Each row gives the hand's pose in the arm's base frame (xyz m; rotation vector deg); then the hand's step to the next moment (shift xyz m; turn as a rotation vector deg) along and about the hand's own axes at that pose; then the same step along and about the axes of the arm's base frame.
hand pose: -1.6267 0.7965 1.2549 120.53 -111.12 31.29
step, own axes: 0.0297 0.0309 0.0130 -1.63 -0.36 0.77
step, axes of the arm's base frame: -0.0275 -0.0353 -0.0019 0.36 1.20 -1.35
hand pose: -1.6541 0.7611 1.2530 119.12 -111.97 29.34
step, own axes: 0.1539 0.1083 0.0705 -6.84 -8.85 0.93
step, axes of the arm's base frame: -0.0950 -0.1769 -0.0075 8.60 6.51 -3.11
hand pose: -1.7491 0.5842 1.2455 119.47 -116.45 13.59
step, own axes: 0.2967 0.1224 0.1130 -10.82 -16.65 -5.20
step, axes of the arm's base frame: -0.1174 -0.3184 -0.0243 16.49 12.14 1.39
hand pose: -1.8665 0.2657 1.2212 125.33 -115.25 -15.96
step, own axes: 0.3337 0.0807 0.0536 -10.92 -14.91 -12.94
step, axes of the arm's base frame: -0.0643 -0.3388 -0.0429 16.67 12.01 9.32
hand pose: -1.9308 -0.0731 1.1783 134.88 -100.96 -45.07
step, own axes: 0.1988 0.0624 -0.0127 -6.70 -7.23 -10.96
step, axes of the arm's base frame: -0.0090 -0.2058 -0.0338 9.94 6.07 9.04
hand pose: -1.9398 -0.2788 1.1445 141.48 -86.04 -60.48
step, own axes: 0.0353 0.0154 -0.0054 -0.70 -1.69 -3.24
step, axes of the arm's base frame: 0.0016 -0.0380 -0.0082 2.97 0.53 2.18
